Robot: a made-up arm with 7 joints. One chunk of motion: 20 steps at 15 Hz.
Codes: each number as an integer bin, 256 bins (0 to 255) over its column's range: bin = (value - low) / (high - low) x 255, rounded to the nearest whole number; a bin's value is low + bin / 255 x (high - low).
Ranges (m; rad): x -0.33..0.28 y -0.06..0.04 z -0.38..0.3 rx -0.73..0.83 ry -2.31..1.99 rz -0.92..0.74
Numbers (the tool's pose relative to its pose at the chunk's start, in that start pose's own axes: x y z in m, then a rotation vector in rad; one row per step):
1: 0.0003 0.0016 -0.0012 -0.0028 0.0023 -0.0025
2: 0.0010 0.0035 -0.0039 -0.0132 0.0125 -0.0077
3: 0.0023 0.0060 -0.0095 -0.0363 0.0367 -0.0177
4: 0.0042 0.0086 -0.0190 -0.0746 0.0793 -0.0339
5: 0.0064 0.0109 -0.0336 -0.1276 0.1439 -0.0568
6: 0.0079 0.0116 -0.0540 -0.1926 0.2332 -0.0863
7: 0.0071 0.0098 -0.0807 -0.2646 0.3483 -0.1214
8: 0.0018 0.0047 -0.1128 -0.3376 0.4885 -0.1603
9: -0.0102 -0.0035 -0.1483 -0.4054 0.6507 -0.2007
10: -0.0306 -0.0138 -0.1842 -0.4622 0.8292 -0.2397
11: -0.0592 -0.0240 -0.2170 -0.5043 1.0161 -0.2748
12: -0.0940 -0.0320 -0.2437 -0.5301 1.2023 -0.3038
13: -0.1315 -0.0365 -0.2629 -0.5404 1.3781 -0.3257
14: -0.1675 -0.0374 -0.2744 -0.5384 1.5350 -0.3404
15: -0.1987 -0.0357 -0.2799 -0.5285 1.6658 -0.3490
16: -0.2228 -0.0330 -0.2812 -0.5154 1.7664 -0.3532
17: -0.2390 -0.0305 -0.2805 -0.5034 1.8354 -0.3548
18: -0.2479 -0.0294 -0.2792 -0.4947 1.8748 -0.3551
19: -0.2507 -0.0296 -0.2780 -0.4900 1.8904 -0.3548
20: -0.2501 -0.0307 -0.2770 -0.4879 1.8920 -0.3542
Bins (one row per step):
1: 138 157 142 119 137 141
2: 138 162 141 117 138 140
3: 139 168 139 113 139 139
4: 140 175 135 107 142 136
5: 141 181 130 98 146 133
6: 141 183 122 88 151 128
7: 141 178 112 76 158 123
8: 139 165 100 64 166 117
9: 134 144 87 53 176 110
10: 125 118 73 44 186 105
11: 113 92 61 37 197 99
12: 99 71 51 33 208 95
13: 83 60 44 31 219 91
14: 68 58 40 31 228 89
15: 55 62 38 33 236 88
16: 45 69 37 35 242 87
17: 38 75 37 37 246 87
18: 34 78 38 38 248 87
19: 33 78 38 39 249 87
20: 33 75 39 40 249 87

